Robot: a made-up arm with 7 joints.
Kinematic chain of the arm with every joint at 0, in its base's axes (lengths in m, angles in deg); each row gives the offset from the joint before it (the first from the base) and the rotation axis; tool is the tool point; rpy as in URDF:
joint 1: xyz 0 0 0 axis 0.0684 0.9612 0.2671
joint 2: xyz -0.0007 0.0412 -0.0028 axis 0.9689 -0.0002 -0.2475
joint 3: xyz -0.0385 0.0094 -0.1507 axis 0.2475 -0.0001 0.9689
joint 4: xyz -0.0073 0 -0.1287 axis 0.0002 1 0
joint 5: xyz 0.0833 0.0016 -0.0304 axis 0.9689 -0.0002 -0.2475
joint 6: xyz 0.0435 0 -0.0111 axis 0.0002 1 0
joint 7: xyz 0.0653 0 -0.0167 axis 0.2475 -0.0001 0.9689
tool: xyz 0 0 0 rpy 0 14.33 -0.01
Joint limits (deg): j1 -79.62..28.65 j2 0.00..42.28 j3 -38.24..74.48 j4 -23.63..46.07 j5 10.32..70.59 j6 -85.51..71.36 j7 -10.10..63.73
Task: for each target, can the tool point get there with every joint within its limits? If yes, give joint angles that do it. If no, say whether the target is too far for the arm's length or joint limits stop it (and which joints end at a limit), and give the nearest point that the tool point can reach.
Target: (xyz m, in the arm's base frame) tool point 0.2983 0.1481 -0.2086
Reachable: yes | joints -31.28 21.93 -5.42 -2.75 59.80 50.36 8.11
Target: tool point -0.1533 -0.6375 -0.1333
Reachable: no: too far | nearest point -0.0823 -0.0982 -0.2631 | short by 0.559 m
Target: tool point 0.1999 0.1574 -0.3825
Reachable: yes | joints -19.07 3.34 31.94 30.94 32.93 5.89 42.80
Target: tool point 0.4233 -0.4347 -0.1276
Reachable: no: too far | nearest point 0.3620 -0.1995 -0.0899 | short by 0.246 m
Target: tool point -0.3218 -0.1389 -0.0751
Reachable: no: joint limits stop it (at a limit: joint 1, joint 3, joint 4, joint 5, joint 6) | nearest point -0.0835 -0.0730 -0.2225 | short by 0.288 m
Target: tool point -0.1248 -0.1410 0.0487
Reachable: no: joint limits stop it (at a limit: joint 1, joint 2, joint 3, joint 4, joint 6) | nearest point -0.0624 -0.0639 -0.2006 | short by 0.268 m
